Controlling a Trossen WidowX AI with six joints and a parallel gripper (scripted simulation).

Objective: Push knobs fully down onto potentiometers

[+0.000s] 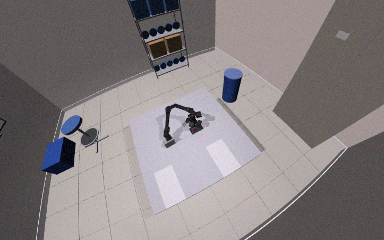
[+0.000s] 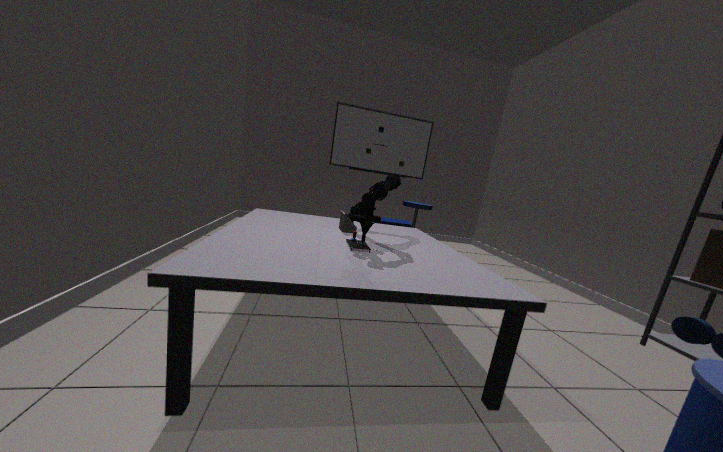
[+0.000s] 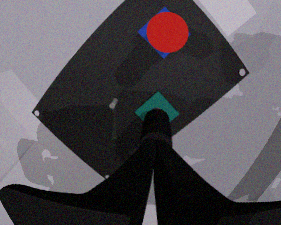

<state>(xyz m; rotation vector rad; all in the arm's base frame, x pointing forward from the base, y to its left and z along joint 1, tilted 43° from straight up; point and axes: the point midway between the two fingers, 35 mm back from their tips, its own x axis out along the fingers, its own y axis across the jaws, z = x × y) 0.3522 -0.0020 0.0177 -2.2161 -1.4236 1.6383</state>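
Right now the black knob is 1 cm below my gripper tip. Round my gripper tip: red knob: 5 cm behind, 4 cm to the right, 2 cm below; then teal potentiometer: 3 cm below.
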